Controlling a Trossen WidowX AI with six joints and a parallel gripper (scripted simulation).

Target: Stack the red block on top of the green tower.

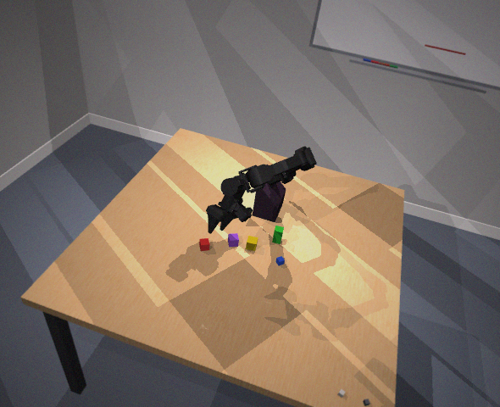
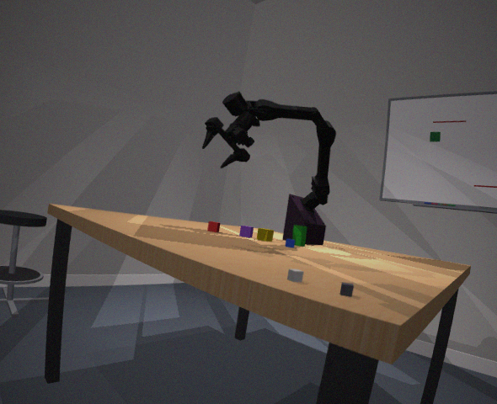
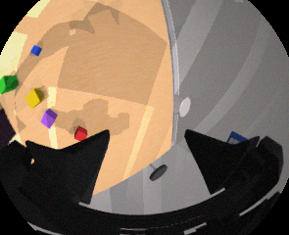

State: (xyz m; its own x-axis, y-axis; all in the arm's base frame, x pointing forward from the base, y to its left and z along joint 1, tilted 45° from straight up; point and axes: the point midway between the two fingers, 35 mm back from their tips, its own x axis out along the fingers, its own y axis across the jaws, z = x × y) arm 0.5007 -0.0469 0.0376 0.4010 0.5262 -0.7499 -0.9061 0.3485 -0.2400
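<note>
My gripper tip is now 120 mm past the red block, 100 mm to the left of it and 230 mm above it. From my gripper tip the other things lie so: purple block: 210 mm behind, 10 mm to the right, 230 mm below; yellow block: 230 mm behind, 70 mm to the left, 230 mm below; small blue block: 210 mm behind, 210 mm to the left, 240 mm below.
</note>
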